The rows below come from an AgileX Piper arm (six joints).
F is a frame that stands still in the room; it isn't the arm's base.
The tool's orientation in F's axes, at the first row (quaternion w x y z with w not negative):
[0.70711, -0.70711, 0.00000, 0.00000]
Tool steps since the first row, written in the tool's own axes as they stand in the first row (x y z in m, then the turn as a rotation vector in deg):
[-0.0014, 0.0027, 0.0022, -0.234, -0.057, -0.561]
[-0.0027, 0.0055, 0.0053, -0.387, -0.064, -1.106]
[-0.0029, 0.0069, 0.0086, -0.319, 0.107, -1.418]
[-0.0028, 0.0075, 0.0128, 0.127, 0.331, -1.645]
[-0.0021, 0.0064, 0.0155, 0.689, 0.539, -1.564]
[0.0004, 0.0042, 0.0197, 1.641, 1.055, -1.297]
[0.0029, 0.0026, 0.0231, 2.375, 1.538, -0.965]
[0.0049, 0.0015, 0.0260, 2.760, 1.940, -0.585]
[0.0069, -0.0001, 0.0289, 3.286, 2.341, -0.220]
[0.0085, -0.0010, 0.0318, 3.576, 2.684, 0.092]
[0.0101, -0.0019, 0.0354, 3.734, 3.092, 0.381]
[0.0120, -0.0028, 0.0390, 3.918, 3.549, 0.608]
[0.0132, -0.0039, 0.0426, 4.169, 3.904, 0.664]
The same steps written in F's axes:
[-0.0014, 0.0022, -0.0027, -0.234, -0.561, 0.057]
[-0.0027, 0.0053, -0.0055, -0.387, -1.106, 0.064]
[-0.0029, 0.0086, -0.0069, -0.319, -1.418, -0.107]
[-0.0028, 0.0128, -0.0075, 0.127, -1.645, -0.331]
[-0.0021, 0.0155, -0.0064, 0.689, -1.564, -0.539]
[0.0004, 0.0197, -0.0042, 1.641, -1.297, -1.055]
[0.0029, 0.0231, -0.0026, 2.375, -0.965, -1.538]
[0.0049, 0.0260, -0.0015, 2.760, -0.585, -1.940]
[0.0069, 0.0289, 0.0001, 3.286, -0.220, -2.341]
[0.0085, 0.0318, 0.0010, 3.576, 0.092, -2.684]
[0.0101, 0.0354, 0.0019, 3.734, 0.381, -3.092]
[0.0120, 0.0390, 0.0028, 3.918, 0.608, -3.549]
[0.0132, 0.0426, 0.0039, 4.169, 0.664, -3.904]

